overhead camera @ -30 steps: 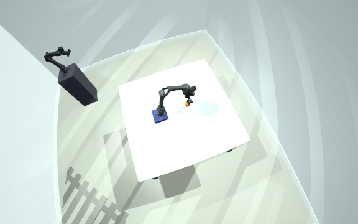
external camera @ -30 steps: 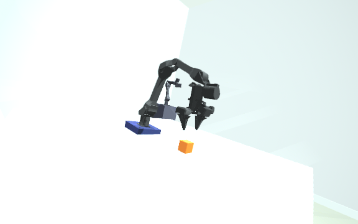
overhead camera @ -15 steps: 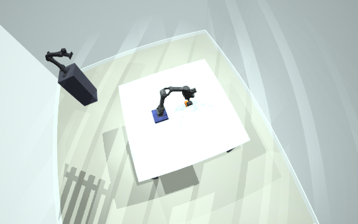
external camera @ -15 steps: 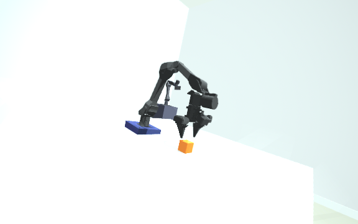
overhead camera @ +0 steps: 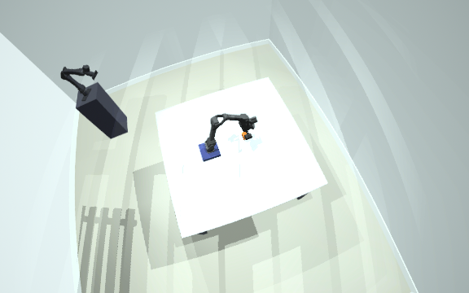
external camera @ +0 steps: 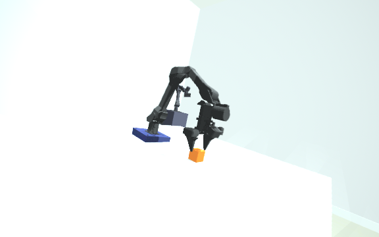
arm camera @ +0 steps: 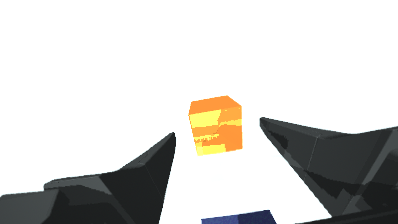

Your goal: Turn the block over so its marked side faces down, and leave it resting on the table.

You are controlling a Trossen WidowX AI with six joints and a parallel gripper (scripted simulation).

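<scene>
Right now the orange block is 20 mm below my gripper tip and 10 mm behind it.
</scene>
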